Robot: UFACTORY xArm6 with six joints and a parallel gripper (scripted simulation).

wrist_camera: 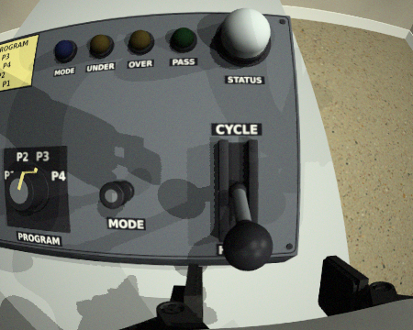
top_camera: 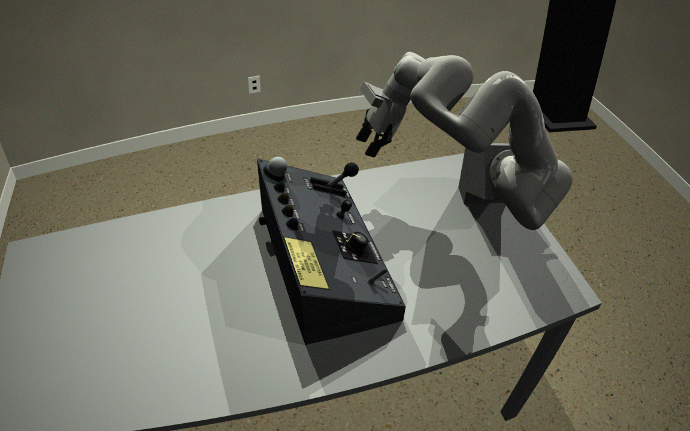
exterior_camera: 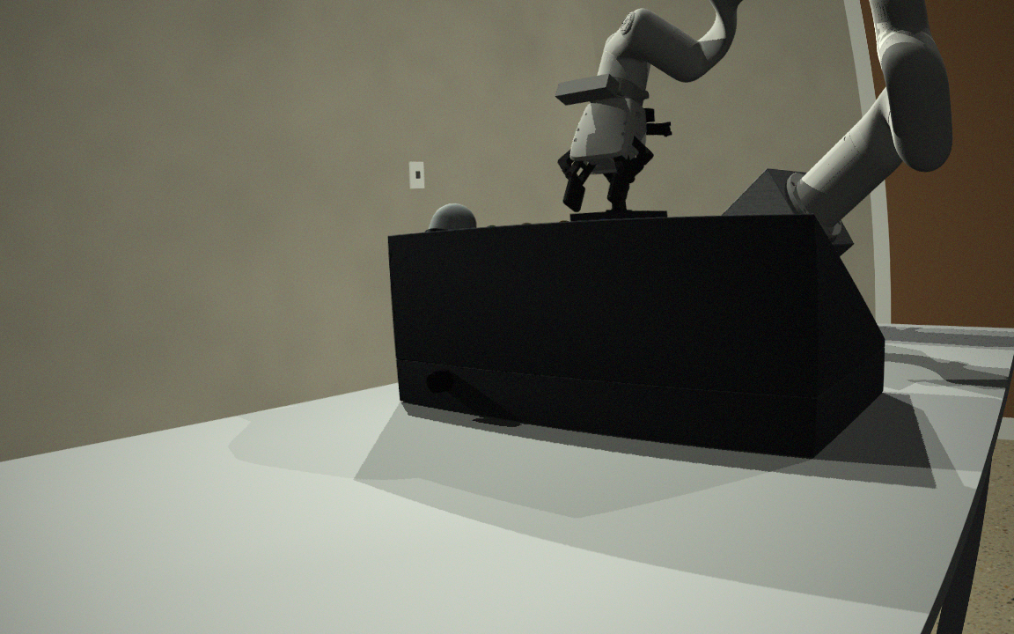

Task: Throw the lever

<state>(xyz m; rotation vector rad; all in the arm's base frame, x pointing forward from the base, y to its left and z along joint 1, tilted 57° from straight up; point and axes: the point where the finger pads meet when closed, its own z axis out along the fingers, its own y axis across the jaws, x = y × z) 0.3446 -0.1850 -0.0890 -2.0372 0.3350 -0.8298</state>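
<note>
My hand is 13 cm to the right of the mode button, 11 cm above it and 9 cm short of it. Round my hand: check toggle (36 cm to the left, 12 cm below, 7 cm ahead); then dark console (19 cm to the left, 13 cm below, 12 cm ahead); then program dial (24 cm to the left, 11 cm below, 10 cm ahead).
</note>
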